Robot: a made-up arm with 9 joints. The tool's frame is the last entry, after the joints. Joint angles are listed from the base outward.
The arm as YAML. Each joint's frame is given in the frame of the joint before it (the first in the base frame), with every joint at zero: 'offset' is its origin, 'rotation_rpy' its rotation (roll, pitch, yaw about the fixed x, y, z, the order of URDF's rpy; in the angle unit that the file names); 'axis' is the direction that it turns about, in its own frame. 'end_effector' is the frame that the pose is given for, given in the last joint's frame.
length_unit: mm
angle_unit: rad
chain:
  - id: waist
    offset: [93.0, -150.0, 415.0]
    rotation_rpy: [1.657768, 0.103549, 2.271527]
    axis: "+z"
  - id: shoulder
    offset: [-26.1, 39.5, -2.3]
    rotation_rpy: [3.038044, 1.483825, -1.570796]
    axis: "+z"
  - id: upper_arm
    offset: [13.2, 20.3, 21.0]
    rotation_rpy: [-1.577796, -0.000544, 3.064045]
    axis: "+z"
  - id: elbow
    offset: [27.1, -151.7, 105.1]
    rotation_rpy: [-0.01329, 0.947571, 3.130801]
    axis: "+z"
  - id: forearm
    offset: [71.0, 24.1, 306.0]
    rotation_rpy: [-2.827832, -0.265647, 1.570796]
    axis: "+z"
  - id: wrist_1
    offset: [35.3, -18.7, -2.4]
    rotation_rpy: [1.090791, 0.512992, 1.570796]
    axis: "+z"
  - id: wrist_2
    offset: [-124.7, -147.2, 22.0]
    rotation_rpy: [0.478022, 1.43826, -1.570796]
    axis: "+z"
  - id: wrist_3
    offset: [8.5, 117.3, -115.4]
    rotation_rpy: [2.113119, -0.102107, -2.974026]
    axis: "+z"
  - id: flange
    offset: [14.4, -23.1, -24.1]
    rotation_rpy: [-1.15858, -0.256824, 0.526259]
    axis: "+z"
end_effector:
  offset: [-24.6, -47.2, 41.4]
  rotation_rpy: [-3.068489, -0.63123, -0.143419]
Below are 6 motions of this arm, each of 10 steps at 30 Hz.
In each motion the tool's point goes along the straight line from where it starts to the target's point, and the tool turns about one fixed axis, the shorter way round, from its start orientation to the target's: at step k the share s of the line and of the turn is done. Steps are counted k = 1, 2, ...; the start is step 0. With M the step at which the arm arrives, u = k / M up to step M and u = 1 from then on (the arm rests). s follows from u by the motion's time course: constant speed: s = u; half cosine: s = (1 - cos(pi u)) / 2; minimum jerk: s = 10 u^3 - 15 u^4 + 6 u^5.
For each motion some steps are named. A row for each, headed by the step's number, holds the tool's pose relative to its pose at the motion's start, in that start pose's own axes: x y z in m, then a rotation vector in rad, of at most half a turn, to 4 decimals.
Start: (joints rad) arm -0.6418 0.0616 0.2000 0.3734 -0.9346 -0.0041 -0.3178 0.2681 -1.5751
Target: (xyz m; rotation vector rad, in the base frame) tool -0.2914 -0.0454 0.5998 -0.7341 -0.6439 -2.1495
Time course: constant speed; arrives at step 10
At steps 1, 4, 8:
1: 0.0068 0.0049 0.0146 -0.0074 0.0221 -0.0065
4: 0.0271 0.0196 0.0585 -0.0296 0.0884 -0.0259
8: 0.0542 0.0392 0.1170 -0.0593 0.1768 -0.0517

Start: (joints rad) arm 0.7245 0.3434 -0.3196 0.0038 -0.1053 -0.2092 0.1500 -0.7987 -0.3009
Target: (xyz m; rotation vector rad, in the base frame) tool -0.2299 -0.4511 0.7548 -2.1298 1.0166 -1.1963
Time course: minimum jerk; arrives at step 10
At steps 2, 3, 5, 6, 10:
2: 0.0035 -0.0073 0.0027 -0.0124 -0.0069 -0.0190
3: 0.0100 -0.0207 0.0077 -0.0350 -0.0194 -0.0534
5: 0.0305 -0.0633 0.0235 -0.1073 -0.0594 -0.1636
6: 0.0417 -0.0864 0.0321 -0.1464 -0.0812 -0.2234
10: 0.0611 -0.1266 0.0470 -0.2145 -0.1189 -0.3273

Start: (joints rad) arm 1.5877 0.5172 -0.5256 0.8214 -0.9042 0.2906 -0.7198 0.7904 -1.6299
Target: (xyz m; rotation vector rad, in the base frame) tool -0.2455 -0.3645 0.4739 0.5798 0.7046 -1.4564
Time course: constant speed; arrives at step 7
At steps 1, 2, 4, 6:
1: -0.0011 0.0009 -0.0060 0.0399 -0.0098 -0.0272
2: -0.0022 0.0019 -0.0120 0.0797 -0.0195 -0.0544
4: -0.0044 0.0037 -0.0239 0.1595 -0.0391 -0.1088
6: -0.0065 0.0056 -0.0359 0.2392 -0.0586 -0.1631

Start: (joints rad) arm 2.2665 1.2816 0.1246 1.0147 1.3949 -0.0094 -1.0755 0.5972 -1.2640
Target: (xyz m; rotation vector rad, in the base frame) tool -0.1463 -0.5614 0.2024 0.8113 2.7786 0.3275
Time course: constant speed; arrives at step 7
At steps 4, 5, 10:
4: 0.0013 0.0108 0.0026 0.2384 -0.0865 -0.0967
5: 0.0016 0.0135 0.0032 0.2980 -0.1082 -0.1209
10: 0.0022 0.0189 0.0045 0.4172 -0.1514 -0.1693

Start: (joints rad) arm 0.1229 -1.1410 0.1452 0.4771 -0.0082 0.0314 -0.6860 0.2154 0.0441
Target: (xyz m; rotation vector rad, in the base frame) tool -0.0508 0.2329 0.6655 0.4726 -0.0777 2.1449
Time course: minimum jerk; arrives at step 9
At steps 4, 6, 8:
4: 0.0096 -0.0035 -0.0306 -0.0488 -0.0096 -0.0661
6: 0.0192 -0.0069 -0.0609 -0.0972 -0.0191 -0.1317
8: 0.0240 -0.0086 -0.0762 -0.1216 -0.0238 -0.1647

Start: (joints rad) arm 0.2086 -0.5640 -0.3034 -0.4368 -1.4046 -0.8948 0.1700 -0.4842 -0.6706
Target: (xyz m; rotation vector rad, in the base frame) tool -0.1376 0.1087 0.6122 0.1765 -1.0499 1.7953
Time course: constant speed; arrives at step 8
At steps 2, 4, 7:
2: 0.0027 -0.0152 0.0147 -0.0095 -0.0371 0.0202
4: 0.0054 -0.0304 0.0293 -0.0189 -0.0741 0.0405
7: 0.0095 -0.0532 0.0514 -0.0331 -0.1297 0.0708

